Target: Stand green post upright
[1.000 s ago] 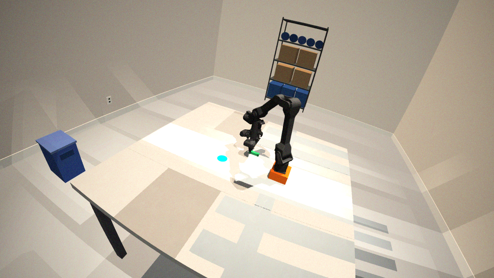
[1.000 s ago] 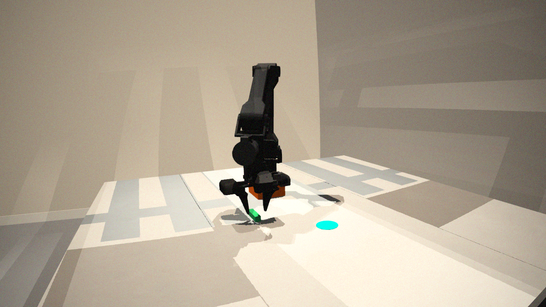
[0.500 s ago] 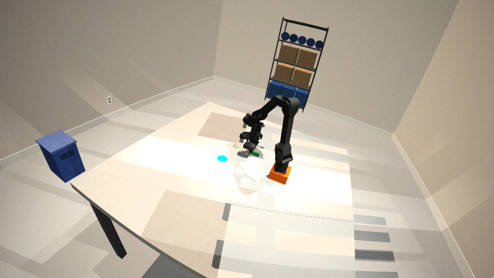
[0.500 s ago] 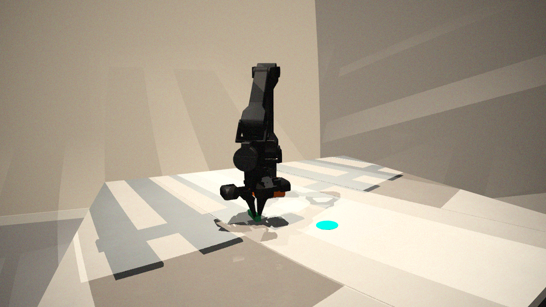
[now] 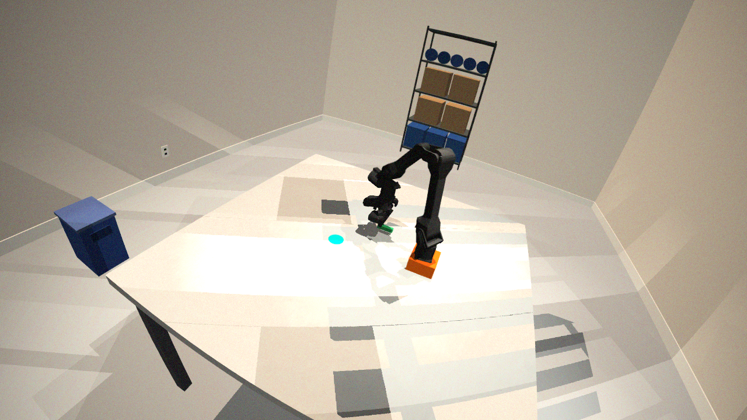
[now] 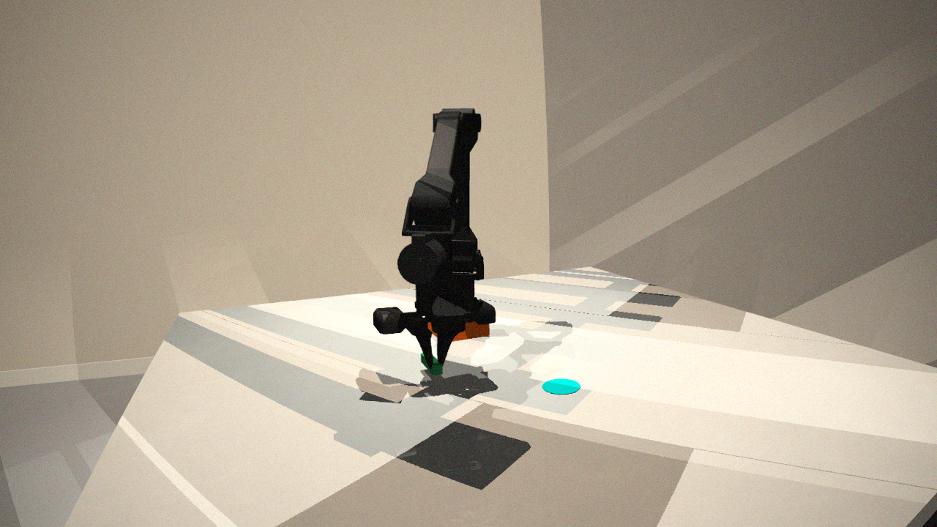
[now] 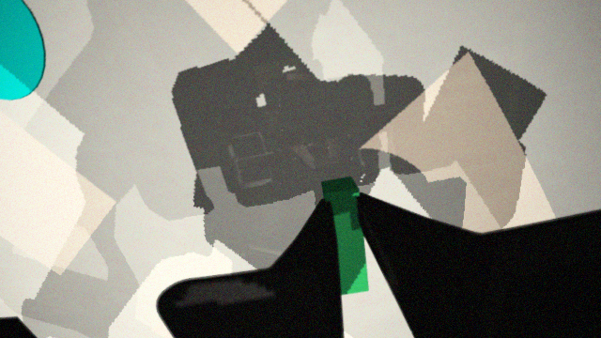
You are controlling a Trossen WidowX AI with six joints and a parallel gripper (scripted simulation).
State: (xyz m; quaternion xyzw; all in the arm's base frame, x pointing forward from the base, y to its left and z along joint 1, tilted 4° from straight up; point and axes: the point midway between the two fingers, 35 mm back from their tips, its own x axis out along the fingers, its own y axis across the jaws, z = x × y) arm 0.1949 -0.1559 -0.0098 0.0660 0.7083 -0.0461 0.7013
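Right now my gripper tip is 140 mm to the right of the cyan circle, 140 mm short of it and 20 mm above it. Round my gripper tip: green post 20 mm behind.
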